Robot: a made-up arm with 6 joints. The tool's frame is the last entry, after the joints.
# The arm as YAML. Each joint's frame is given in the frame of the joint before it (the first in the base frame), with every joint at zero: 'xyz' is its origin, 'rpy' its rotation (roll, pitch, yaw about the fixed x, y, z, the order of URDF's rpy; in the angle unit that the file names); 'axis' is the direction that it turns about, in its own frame. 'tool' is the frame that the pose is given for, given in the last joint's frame.
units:
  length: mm
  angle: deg
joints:
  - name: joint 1
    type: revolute
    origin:
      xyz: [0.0, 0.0, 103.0]
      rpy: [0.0, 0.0, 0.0]
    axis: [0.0, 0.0, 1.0]
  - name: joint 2
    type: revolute
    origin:
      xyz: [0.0, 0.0, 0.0]
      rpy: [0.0, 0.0, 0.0]
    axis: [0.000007, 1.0, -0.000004]
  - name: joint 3
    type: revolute
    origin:
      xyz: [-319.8, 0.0, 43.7]
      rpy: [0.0, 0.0, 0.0]
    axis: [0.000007, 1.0, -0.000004]
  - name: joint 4
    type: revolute
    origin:
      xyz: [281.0, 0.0, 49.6]
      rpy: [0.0, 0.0, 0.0]
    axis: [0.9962, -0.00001, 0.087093]
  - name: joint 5
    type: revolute
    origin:
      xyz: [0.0, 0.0, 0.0]
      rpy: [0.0, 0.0, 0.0]
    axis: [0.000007, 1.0, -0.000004]
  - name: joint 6
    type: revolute
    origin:
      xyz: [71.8, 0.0, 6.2]
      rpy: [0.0, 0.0, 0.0]
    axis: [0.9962, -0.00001, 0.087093]
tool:
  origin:
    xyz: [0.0, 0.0, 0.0]
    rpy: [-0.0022, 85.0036, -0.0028]
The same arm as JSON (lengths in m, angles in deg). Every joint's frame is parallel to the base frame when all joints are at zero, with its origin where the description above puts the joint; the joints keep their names.
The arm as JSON. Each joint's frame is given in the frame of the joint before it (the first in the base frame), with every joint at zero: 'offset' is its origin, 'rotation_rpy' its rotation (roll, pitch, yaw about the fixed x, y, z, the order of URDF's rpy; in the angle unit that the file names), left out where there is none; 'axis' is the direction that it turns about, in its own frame. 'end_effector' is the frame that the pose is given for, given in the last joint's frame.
{
  "length_unit": "m",
  "angle_unit": "deg",
  "chain": [
    {
      "id": "joint 1",
      "offset": [
        0.0,
        0.0,
        0.103
      ],
      "axis": [
        0.0,
        0.0,
        1.0
      ]
    },
    {
      "id": "joint 2",
      "offset": [
        0.0,
        0.0,
        0.0
      ],
      "axis": [
        0.0,
        1.0,
        0.0
      ]
    },
    {
      "id": "joint 3",
      "offset": [
        -0.3198,
        0.0,
        0.0437
      ],
      "axis": [
        0.0,
        1.0,
        0.0
      ]
    },
    {
      "id": "joint 4",
      "offset": [
        0.281,
        0.0,
        0.0496
      ],
      "axis": [
        0.9962,
        0.0,
        0.0871
      ]
    },
    {
      "id": "joint 5",
      "offset": [
        0.0,
        0.0,
        0.0
      ],
      "axis": [
        0.0,
        1.0,
        0.0
      ]
    },
    {
      "id": "joint 6",
      "offset": [
        0.0718,
        0.0,
        0.0062
      ],
      "axis": [
        0.9962,
        0.0,
        0.0871
      ]
    }
  ],
  "end_effector": {
    "offset": [
      0.0,
      0.0,
      0.0
    ],
    "rotation_rpy": [
      0.0,
      85.0,
      0.0
    ]
  }
}

